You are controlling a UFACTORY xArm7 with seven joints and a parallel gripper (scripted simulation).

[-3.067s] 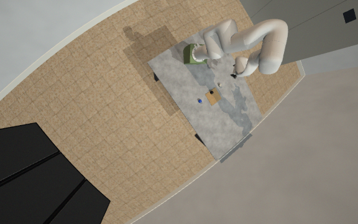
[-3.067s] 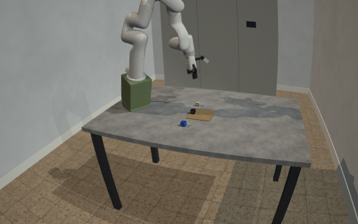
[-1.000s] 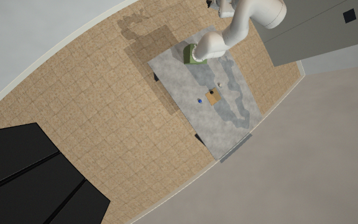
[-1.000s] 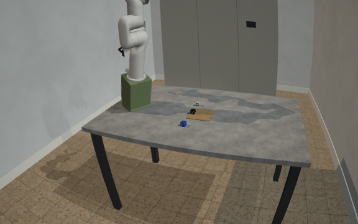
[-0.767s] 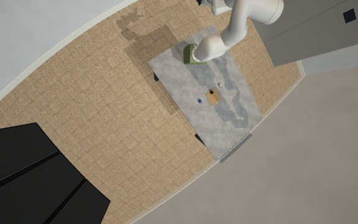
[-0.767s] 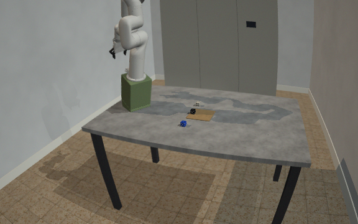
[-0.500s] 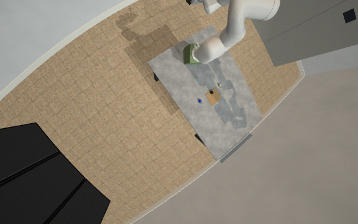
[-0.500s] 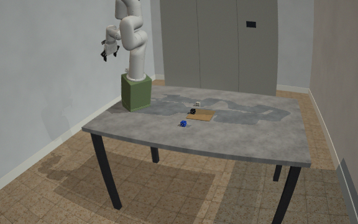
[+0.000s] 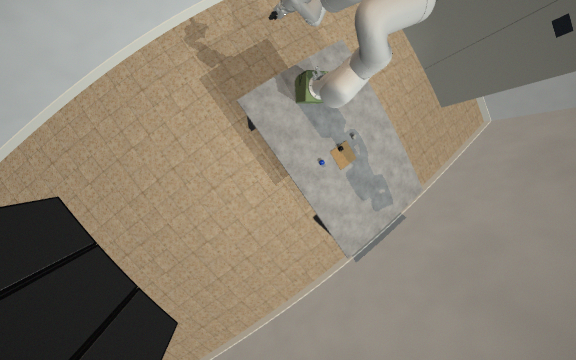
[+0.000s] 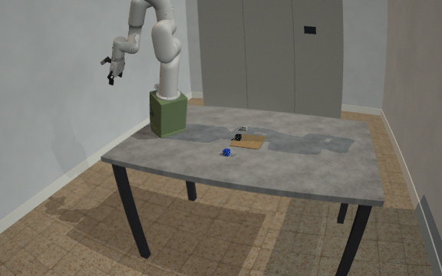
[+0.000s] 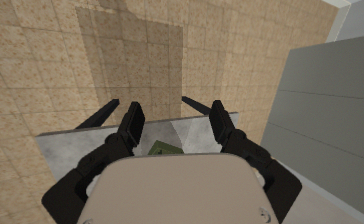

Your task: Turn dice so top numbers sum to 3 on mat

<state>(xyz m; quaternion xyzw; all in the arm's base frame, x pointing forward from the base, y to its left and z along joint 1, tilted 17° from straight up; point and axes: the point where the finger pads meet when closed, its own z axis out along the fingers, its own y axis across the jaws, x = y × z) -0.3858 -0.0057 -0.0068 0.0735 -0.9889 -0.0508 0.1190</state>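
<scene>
Right now the blue die is 74 cm ahead of my hand, 29 cm below it and 13 cm to the right of it. The rest, counted from my hand: tan mat: 79 cm ahead, 30 cm below, 3 cm to the left; white die: 73 cm ahead, 29 cm below, 15 cm to the left; black die: 74 cm ahead, 29 cm below, 2 cm to the left.
</scene>
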